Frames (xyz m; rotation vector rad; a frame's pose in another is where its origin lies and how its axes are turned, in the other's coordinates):
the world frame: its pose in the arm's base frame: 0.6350 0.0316 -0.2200 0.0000 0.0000 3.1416
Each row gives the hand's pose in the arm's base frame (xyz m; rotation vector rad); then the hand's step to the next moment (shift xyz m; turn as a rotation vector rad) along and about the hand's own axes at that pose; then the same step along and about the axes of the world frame.
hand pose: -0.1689 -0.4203 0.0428 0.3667 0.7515 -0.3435
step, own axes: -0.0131 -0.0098 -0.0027 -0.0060 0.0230 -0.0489
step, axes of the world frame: 0.0147 0.0052 0.0056 0.0233 -0.0428 -0.0241
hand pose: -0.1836 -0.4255 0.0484 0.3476 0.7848 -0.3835
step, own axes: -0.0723 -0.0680 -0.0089 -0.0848 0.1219 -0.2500
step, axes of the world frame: 0.0832 0.0410 0.0366 0.1522 -0.2335 -0.0827
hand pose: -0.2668 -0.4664 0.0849 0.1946 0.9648 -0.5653
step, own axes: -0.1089 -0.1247 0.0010 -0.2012 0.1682 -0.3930
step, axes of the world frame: 0.1139 0.0651 0.1010 0.2817 -0.3724 -0.0723
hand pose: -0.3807 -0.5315 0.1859 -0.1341 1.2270 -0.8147
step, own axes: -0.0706 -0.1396 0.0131 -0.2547 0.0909 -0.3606
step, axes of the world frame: 0.0626 0.0608 0.1305 0.2959 -0.3394 0.0205
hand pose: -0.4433 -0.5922 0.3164 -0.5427 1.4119 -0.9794
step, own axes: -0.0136 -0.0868 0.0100 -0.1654 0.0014 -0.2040
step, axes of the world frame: 0.0095 0.0368 0.0799 0.1768 -0.1832 0.0644
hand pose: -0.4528 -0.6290 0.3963 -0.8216 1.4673 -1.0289
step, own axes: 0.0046 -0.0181 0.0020 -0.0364 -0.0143 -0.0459
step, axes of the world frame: -0.0004 0.0114 0.0149 0.0406 -0.0349 0.0277
